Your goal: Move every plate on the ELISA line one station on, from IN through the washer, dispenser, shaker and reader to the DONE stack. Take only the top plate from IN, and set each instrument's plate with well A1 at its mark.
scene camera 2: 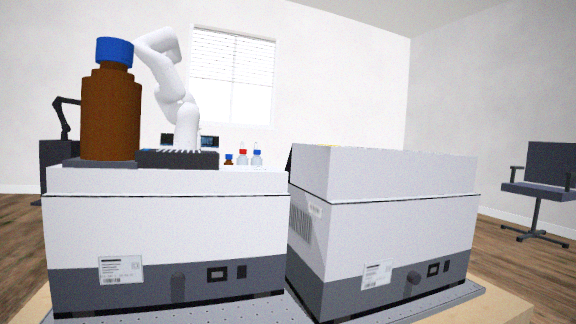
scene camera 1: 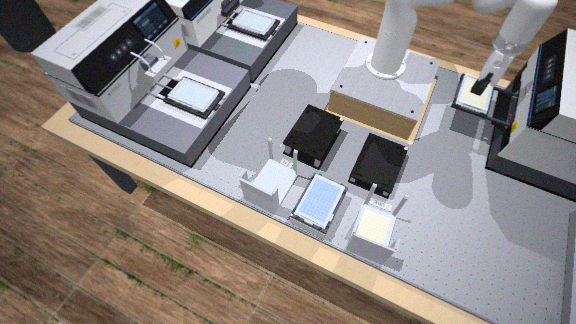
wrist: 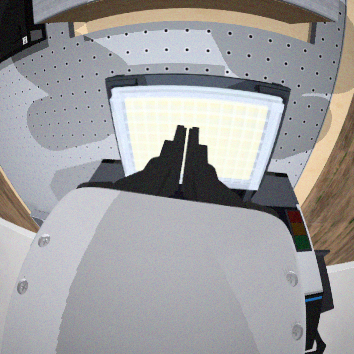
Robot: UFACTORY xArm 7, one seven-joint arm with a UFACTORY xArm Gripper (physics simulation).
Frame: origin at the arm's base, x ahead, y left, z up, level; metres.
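Seen in the pictures: gripper, fingertip midpoint: (scene camera 1: 475,92) (wrist: 185,142); arm's base, link origin: (scene camera 1: 384,65).
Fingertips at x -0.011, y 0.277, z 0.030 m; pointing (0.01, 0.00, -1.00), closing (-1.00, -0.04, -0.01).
Pixels of each thing's top centre, then the offset from my fingertips to it. "spot": a spot on its surface instead.
- dark carrier, top centre: (wrist: 192,173) (scene camera 1: 487,97) 0.010 m back, 0.036 m left, 0.008 m down
- blue plate, top centre: (scene camera 1: 320,198) 0.523 m ahead, 0.217 m right, 0.048 m down
- DONE holder, top centre: (scene camera 1: 384,210) 0.491 m ahead, 0.067 m right, 0.011 m up
- brown bottle, surface spot: (scene camera 2: 111,120) spot: 0.008 m ahead, 0.978 m right, 0.171 m up
My gripper (scene camera 1: 475,92) (wrist: 185,142) is shut and empty, its fingertips together above the yellow plate (scene camera 1: 465,96) (wrist: 150,117), which lies on the dark carrier (scene camera 1: 500,121) (wrist: 200,81) of the right-hand instrument. The blue plate (scene camera 1: 319,201) lies on a low dark nest at the front. Another yellow plate (scene camera 1: 374,226) sits in the DONE holder (scene camera 1: 371,247). The IN holder (scene camera 1: 258,192) has a white surface between its posts; I cannot tell how many plates it holds. Pale plates (scene camera 1: 193,95) (scene camera 1: 253,22) lie on the carriers of the two left instruments. The A1 corners are too small to tell.
Two black blocks (scene camera 1: 312,132) (scene camera 1: 380,162) stand between the front row and the arm's raised base (scene camera 1: 372,116) . Tall instruments (scene camera 1: 100,45) (scene camera 1: 542,110) border both sides. In scene camera 2, a brown bottle (scene camera 2: 111,120) stands on an instrument. Upright posts rise around both stack holders.
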